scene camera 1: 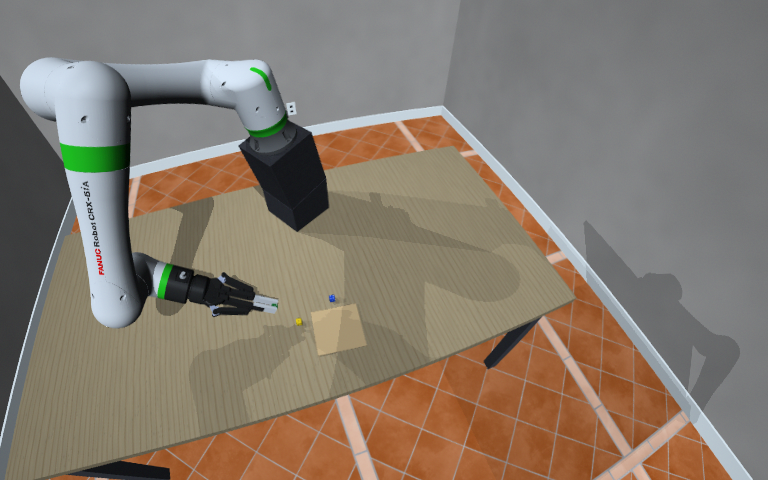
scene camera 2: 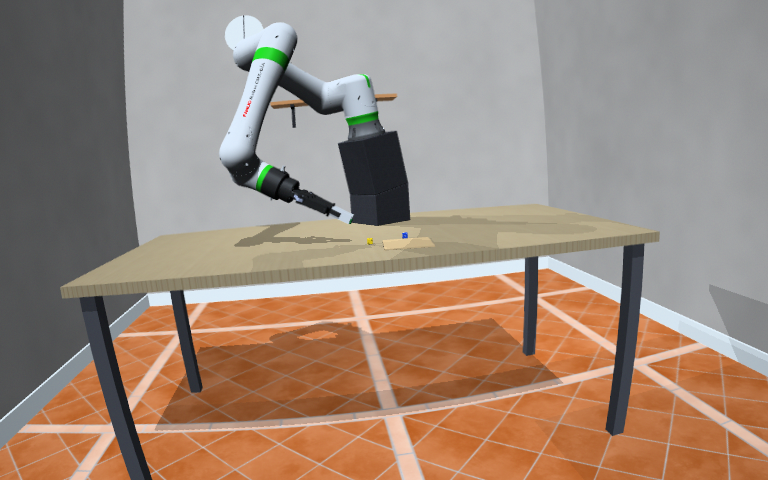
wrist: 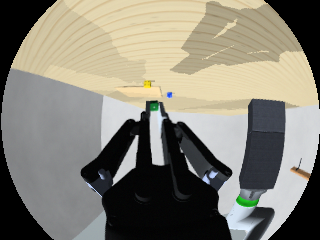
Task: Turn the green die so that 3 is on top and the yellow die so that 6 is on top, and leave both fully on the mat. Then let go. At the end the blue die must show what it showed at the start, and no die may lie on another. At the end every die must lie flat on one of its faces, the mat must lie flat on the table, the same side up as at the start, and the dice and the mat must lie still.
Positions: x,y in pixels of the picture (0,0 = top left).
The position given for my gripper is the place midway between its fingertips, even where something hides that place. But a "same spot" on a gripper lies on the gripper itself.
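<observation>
Looking for my gripper, I see it in the wrist view (153,107). My gripper also shows in scene camera 1 and in scene camera 2, and there (scene camera 1: 230,312) and (scene camera 2: 311,202) are the same spot on it.
</observation>
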